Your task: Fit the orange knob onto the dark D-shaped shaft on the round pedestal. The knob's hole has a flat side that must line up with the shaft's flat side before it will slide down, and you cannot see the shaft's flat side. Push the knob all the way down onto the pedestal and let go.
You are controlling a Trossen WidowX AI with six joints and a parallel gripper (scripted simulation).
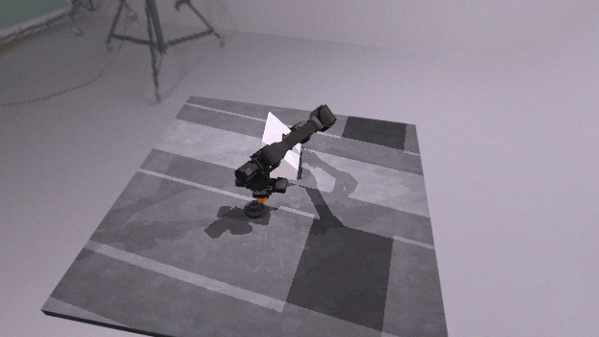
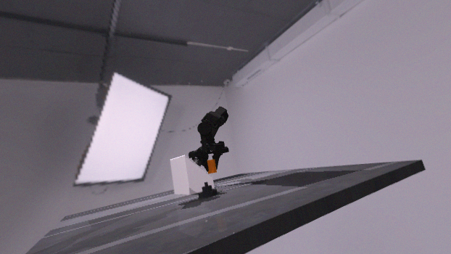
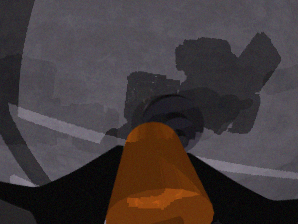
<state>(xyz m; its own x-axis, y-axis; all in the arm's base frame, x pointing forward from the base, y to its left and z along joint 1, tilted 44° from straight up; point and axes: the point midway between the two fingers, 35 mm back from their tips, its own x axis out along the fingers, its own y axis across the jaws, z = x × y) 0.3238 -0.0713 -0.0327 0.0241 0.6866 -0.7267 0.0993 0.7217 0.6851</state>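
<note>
Right now the dark pedestal is 70 mm below my gripper tip, 30 mm to the right of it and 10 mm behind it. Also, from my gripper tip: orange knob: 20 mm above.
</note>
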